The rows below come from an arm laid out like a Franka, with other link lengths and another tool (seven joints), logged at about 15 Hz.
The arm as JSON. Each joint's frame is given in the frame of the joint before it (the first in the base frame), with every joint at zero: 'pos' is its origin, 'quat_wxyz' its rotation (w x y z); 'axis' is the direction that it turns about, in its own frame. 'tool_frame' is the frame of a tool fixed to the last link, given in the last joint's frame.
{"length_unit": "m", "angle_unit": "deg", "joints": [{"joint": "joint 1", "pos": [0.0, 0.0, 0.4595], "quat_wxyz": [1.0, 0.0, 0.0, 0.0], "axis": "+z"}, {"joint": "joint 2", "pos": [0.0, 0.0, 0.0], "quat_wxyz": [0.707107, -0.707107, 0.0, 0.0], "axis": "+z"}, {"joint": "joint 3", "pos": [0.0, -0.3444, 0.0], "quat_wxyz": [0.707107, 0.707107, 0.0, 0.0], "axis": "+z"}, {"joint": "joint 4", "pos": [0.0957, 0.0, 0.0], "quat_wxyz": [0.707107, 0.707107, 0.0, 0.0], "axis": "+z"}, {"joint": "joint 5", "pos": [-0.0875, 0.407, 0.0], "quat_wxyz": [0.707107, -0.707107, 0.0, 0.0], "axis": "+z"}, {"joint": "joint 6", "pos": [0.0, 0.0, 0.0], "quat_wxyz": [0.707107, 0.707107, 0.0, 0.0], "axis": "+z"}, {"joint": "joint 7", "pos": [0.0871, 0.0, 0.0], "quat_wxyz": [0.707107, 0.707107, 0.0, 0.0], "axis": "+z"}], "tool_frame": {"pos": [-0.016, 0.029, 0.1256], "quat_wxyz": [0.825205, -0.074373, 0.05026, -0.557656]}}
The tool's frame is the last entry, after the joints.
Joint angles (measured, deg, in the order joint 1, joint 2, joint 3, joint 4, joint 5, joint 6, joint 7), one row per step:
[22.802, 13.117, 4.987, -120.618, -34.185, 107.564, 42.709]
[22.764, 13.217, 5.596, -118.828, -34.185, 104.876, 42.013]
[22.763, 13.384, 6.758, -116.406, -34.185, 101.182, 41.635]
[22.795, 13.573, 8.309, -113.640, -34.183, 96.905, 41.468]
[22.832, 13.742, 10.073, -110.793, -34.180, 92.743, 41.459]
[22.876, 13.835, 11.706, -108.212, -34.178, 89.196, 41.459]
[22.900, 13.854, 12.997, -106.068, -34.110, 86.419, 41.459]
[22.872, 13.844, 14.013, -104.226, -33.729, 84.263, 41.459]
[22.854, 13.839, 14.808, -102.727, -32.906, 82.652, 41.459]
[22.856, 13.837, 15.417, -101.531, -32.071, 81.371, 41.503]
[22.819, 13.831, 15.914, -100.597, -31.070, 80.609, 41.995]
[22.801, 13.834, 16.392, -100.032, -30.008, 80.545, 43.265]
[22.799, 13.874, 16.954, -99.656, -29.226, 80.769, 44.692]
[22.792, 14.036, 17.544, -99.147, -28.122, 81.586, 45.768]
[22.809, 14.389, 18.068, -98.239, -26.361, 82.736, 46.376]
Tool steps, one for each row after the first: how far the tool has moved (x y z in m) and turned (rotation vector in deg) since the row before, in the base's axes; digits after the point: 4 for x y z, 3 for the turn. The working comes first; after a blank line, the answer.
Tool pose at each row, in the base's axes (x y z in m, rotation vector in deg; the steps are taken from these numbers as rounded here):
[0.5062, 0.1908, 0.4340, 111.988, 85.920, -24.023]
[0.5097, 0.1954, 0.4454, 111.245, 85.750, -25.207]
[0.5122, 0.2049, 0.4607, 110.361, 85.255, -26.583]
[0.5127, 0.2178, 0.4787, 109.422, 84.610, -28.014]
[0.5117, 0.2327, 0.4978, 108.599, 84.010, -29.018]
[0.5097, 0.2466, 0.5159, 107.982, 83.567, -29.551]
[0.5077, 0.2575, 0.5317, 107.700, 83.193, -29.782]
[0.5057, 0.2661, 0.5451, 107.947, 82.931, -29.857]
[0.5033, 0.2735, 0.5554, 108.669, 82.953, -29.947]
[0.5008, 0.2795, 0.5634, 109.425, 83.019, -30.079]
[0.4984, 0.2848, 0.5692, 110.625, 82.794, -29.890]
[0.4954, 0.2910, 0.5719, 112.227, 82.079, -29.107]
[0.4922, 0.2978, 0.5732, 113.556, 81.344, -28.071]
[0.4901, 0.3065, 0.5737, 115.167, 81.374, -26.531]
[0.4892, 0.3170, 0.5747, 117.397, 82.207, -24.753]

[0.0035, 0.0046, 0.0114, -0.996, 0.500, 0.002]
[0.0025, 0.0095, 0.0153, -1.310, 0.434, -0.133]
[0.0005, 0.0129, 0.0180, -1.434, 0.393, -0.194]
[-0.0010, 0.0149, 0.0191, -1.191, 0.175, -0.119]
[-0.0020, 0.0139, 0.0181, -0.819, -0.004, -0.024]
[-0.0020, 0.0109, 0.0158, -0.455, -0.099, -0.088]
[-0.0020, 0.0086, 0.0134, 0.022, -0.044, -0.281]
[-0.0024, 0.0074, 0.0103, 0.494, 0.203, -0.415]
[-0.0025, 0.0060, 0.0080, 0.527, 0.261, -0.424]
[-0.0024, 0.0053, 0.0058, 0.796, -0.014, -0.709]
[-0.0030, 0.0062, 0.0027, 1.024, -0.567, -0.988]
[-0.0032, 0.0068, 0.0013, 0.904, -0.783, -0.780]
[-0.0021, 0.0087, 0.0005, 1.638, -0.665, -0.418]
[-0.0009, 0.0105, 0.0010, 2.553, -0.272, -0.283]

